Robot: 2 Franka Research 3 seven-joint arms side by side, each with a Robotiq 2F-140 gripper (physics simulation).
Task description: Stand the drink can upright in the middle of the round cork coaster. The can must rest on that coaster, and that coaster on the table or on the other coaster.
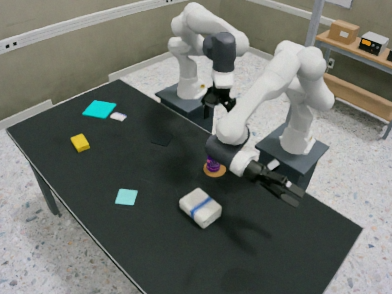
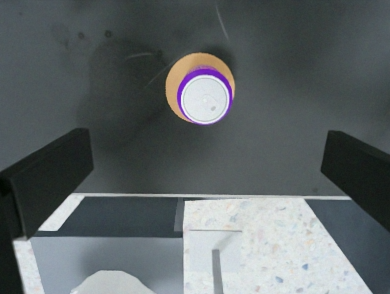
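Note:
The purple drink can [image 1: 213, 164] [image 2: 205, 99] stands upright on the round cork coaster [image 1: 215, 174] [image 2: 172, 90], close to its middle; cork shows around much of it. Its base is largely hidden from above. The coaster lies flat on the table. A dark square coaster [image 1: 162, 139] lies apart from it, farther back to the left. My right gripper [image 1: 218, 107] [image 2: 207, 150] is open and empty, raised above the can and away from it, towards the robot's side. My left gripper [image 1: 299, 197] is open and empty, above the table's right edge.
A white package with a blue stripe [image 1: 200, 207] lies in front of the can on the black table [image 1: 165, 250]. A light teal square [image 1: 126, 197], a yellow block [image 1: 80, 143], a turquoise square [image 1: 99, 109] and a small white card [image 1: 118, 116] lie farther left.

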